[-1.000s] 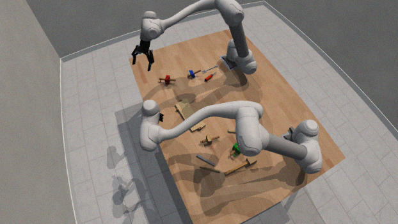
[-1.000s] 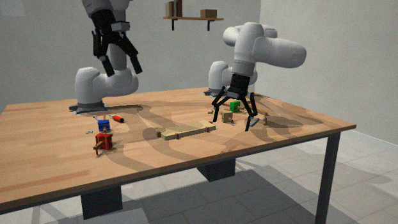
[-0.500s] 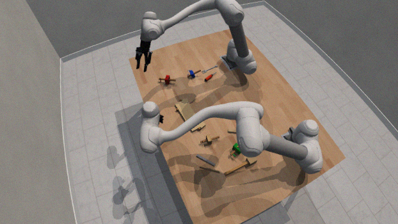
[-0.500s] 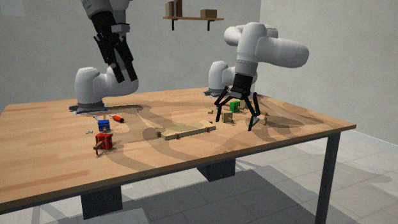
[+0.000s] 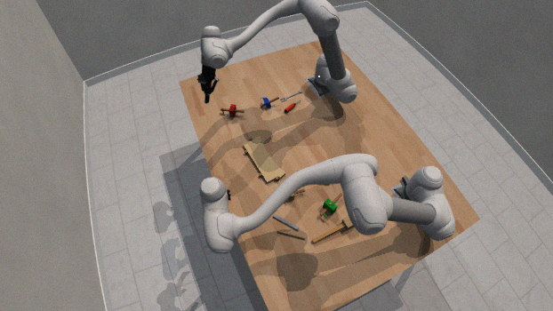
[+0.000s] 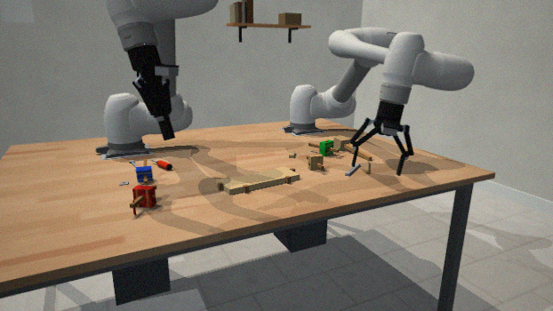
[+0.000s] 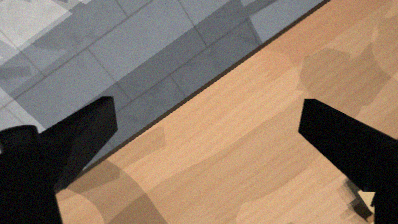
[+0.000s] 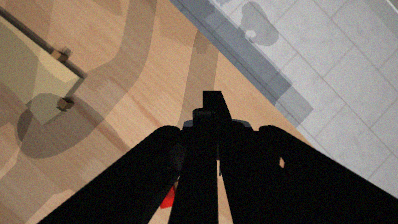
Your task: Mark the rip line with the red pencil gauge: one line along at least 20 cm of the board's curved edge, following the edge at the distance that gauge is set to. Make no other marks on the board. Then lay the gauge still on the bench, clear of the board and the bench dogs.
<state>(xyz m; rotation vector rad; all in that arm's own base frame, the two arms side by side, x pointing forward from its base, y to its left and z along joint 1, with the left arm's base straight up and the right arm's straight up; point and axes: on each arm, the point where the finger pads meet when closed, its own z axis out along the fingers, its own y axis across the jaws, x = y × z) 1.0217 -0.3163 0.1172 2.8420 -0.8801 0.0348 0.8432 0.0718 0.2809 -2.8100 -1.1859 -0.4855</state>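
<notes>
My right hand is 13 cm past the red pencil gauge, 5 cm to the left of it and 25 cm above it. From my right hand the other things lie so: pale board 16 cm behind, 36 cm to the left, 27 cm below; then red-handled screwdriver 53 cm behind, 7 cm to the left, 27 cm below; then blue gauge 39 cm behind, 1 cm to the right, 26 cm below.
</notes>
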